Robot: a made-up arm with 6 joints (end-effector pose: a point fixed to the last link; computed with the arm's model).
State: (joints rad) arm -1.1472 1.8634 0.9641 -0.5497 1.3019 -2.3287
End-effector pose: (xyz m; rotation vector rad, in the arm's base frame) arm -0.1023 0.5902 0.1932 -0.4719 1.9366 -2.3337
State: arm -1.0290 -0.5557 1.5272 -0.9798 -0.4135 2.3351
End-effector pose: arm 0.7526 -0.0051 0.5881 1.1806 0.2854 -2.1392
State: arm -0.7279 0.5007 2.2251 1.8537 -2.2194 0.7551
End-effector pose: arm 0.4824 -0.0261 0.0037 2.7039 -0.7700 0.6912
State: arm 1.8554 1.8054 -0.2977 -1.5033 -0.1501 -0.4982
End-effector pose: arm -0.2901 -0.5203 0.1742 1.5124 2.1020 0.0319
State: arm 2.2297 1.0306 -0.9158 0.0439 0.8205 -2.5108
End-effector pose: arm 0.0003 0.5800 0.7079 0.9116 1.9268 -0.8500
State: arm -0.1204 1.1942 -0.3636 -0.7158 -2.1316 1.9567
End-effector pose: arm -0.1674 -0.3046 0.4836 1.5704 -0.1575 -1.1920
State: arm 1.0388 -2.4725 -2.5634 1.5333 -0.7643 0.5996
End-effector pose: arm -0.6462 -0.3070 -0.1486 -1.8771 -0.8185 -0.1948
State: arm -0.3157 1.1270 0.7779 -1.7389 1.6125 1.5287
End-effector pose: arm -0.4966 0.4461 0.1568 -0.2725 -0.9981 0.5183
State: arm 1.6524 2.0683 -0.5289 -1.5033 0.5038 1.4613
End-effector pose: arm -0.1534 -0.7231 0.3633 1.8548 1.0454 -2.2256
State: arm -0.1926 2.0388 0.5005 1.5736 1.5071 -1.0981
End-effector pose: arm 0.3088 0.4052 0.0742 2.3770 -1.5837 -1.1479
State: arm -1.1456 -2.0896 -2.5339 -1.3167 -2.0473 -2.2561
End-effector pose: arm 0.3139 0.5456 -0.2580 -0.9597 -2.2174 1.0449
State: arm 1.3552 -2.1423 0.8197 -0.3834 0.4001 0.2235
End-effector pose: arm 0.5399 -0.0536 -0.2135 -1.7738 1.5444 -1.3535
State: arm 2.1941 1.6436 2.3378 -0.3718 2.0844 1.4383
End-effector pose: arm 0.0391 -0.1263 -0.5503 0.8171 2.2507 -1.8727
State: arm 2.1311 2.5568 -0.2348 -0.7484 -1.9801 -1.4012
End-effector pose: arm -0.3590 -0.2082 0.4999 2.7451 1.2640 0.6714
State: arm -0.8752 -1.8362 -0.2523 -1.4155 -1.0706 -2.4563
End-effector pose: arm 0.5837 0.2708 0.1419 1.3837 1.0673 -1.8882
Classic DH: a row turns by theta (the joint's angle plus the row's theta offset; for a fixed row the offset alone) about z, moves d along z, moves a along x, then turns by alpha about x. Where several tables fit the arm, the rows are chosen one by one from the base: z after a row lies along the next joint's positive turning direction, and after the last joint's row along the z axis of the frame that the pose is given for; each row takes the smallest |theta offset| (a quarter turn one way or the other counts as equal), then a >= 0, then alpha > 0; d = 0 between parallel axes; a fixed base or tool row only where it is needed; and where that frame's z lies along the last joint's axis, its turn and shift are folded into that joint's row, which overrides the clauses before.
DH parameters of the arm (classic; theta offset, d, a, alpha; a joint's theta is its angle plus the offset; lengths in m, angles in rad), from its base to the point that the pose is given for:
base (fixed): -1.5708 0.1496 0 1.5708
joint 1: -1.5708 -0.0383 0.1119 -1.5708
joint 2: 1.5708 0.0448 0.2852 1.5708
joint 3: -1.5708 -0.0982 0.0449 -1.5708
joint 4: 1.5708 -0.3762 0.0477 -1.5708
joint 5: 0 0.3574 0.2695 1.5708
joint 6: -1.5708 -0.1786 0.0721 -1.5708
tool (fixed): -1.5708 0.0028 0 0

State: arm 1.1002 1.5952 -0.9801 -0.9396 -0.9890 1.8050
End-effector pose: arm -0.5918 -0.1107 0.2392 -0.5204 -0.6774 0.8584
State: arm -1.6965 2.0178 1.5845 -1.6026 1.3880 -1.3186
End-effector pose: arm -0.4677 -0.0022 0.7151 -0.5748 1.4320 -1.4300
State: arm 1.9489 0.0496 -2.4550 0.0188 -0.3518 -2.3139
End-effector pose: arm 0.8974 0.3312 0.0830 0.4768 0.2851 -2.4001
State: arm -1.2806 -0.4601 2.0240 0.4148 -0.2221 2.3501
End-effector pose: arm 0.2188 0.0473 0.7635 -1.5255 1.2082 2.0909
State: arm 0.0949 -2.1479 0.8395 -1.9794 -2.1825 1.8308
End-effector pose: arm 0.1759 0.0144 -0.5727 -2.5515 -0.1835 -0.8861
